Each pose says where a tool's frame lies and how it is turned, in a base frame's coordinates. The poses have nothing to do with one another.
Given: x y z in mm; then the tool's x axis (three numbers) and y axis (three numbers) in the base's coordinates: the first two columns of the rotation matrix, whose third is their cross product.
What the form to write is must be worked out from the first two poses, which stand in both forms.
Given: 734 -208 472 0.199 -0.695 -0.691 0.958 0.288 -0.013
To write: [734 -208 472], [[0.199 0.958 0.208], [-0.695 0.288 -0.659], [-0.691 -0.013 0.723]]
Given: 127 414 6 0.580 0.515 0.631 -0.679 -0.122 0.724
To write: [127 414 6], [[0.580 -0.679 0.450], [0.515 -0.122 -0.848], [0.631 0.724 0.279]]
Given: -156 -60 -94 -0.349 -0.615 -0.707 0.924 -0.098 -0.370
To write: [-156 -60 -94], [[-0.349 0.924 0.158], [-0.615 -0.098 -0.782], [-0.707 -0.370 0.602]]
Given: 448 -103 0 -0.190 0.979 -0.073 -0.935 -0.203 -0.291
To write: [448 -103 0], [[-0.190 -0.935 -0.300], [0.979 -0.203 0.013], [-0.073 -0.291 0.954]]
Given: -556 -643 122 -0.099 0.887 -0.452 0.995 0.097 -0.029
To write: [-556 -643 122], [[-0.099 0.995 0.018], [0.887 0.097 -0.453], [-0.452 -0.029 -0.892]]
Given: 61 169 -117 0.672 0.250 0.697 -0.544 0.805 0.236
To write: [61 169 -117], [[0.672 -0.544 -0.502], [0.250 0.805 -0.538], [0.697 0.236 0.677]]
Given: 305 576 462 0.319 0.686 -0.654 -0.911 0.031 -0.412
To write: [305 576 462], [[0.319 -0.911 -0.262], [0.686 0.031 0.727], [-0.654 -0.412 0.635]]
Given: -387 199 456 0.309 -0.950 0.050 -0.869 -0.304 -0.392
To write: [-387 199 456], [[0.309 -0.869 0.388], [-0.950 -0.304 0.078], [0.050 -0.392 -0.919]]
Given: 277 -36 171 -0.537 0.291 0.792 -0.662 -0.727 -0.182
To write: [277 -36 171], [[-0.537 -0.662 0.523], [0.291 -0.727 -0.622], [0.792 -0.182 0.583]]
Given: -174 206 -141 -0.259 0.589 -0.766 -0.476 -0.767 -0.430
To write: [-174 206 -141], [[-0.259 -0.476 -0.841], [0.589 -0.767 0.253], [-0.766 -0.430 0.479]]
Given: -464 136 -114 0.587 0.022 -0.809 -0.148 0.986 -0.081
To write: [-464 136 -114], [[0.587 -0.148 0.796], [0.022 0.986 0.167], [-0.809 -0.081 0.582]]
